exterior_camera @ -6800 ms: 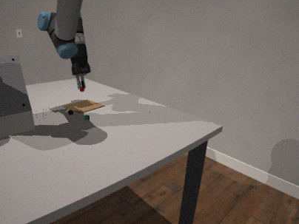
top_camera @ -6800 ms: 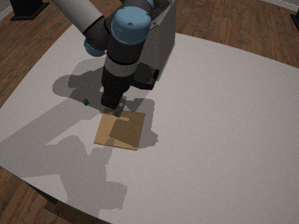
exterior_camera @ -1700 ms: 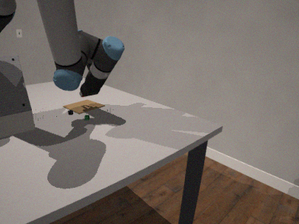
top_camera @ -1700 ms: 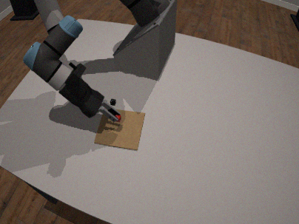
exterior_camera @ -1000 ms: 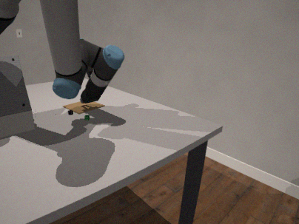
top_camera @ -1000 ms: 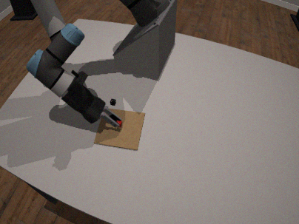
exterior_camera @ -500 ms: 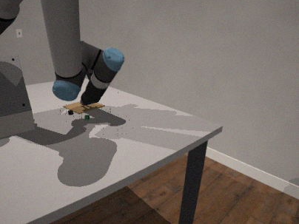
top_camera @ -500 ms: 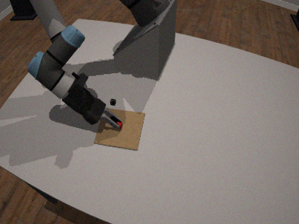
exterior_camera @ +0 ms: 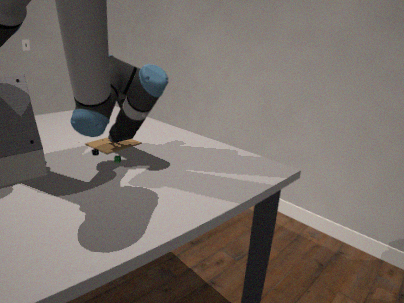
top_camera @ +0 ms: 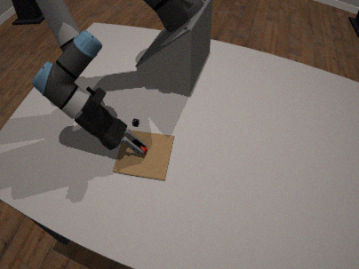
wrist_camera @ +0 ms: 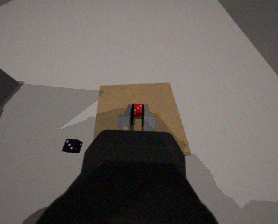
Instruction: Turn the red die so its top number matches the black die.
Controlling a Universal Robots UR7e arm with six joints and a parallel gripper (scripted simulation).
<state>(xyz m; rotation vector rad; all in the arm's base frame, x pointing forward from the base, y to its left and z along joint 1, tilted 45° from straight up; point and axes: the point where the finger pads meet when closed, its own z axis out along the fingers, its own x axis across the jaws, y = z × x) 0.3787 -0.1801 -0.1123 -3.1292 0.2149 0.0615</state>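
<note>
Now: hand 1 cm to the right of the red die and 1 cm above it. Also, from my hand: green die: 7 cm behind, 13 cm to the right, 2 cm below; then black die: 9 cm behind, 4 cm to the right, 2 cm below; then tan mat: 1 cm to the left, 3 cm below.
</note>
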